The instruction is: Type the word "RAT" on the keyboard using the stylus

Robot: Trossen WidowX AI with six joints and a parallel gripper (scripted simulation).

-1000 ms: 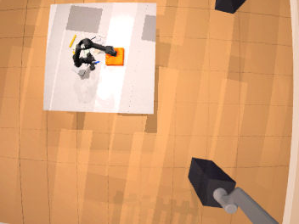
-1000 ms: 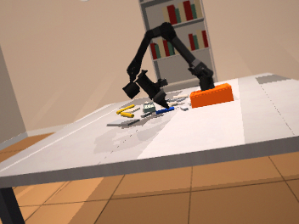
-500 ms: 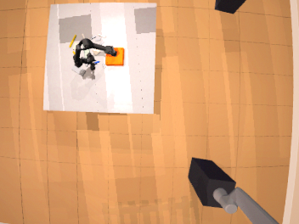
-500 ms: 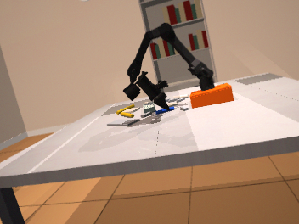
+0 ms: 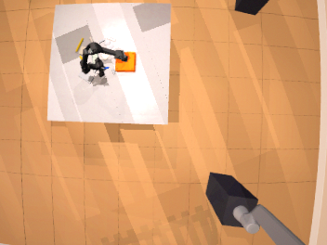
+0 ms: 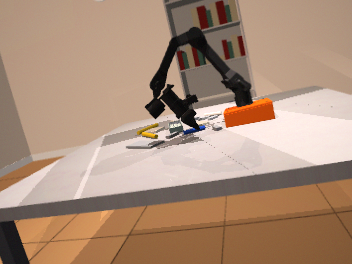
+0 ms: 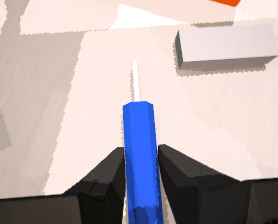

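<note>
My gripper tip is 4 cm past the grey stylus tip and 2 cm to the left of it. The rest, counted from my gripper tip: R key (14 cm ahead, 11 cm to the right, 1 cm above); blue stylus (1 cm behind, 1 cm to the right); flat grey pad (20 cm ahead, 12 cm to the left).
</note>
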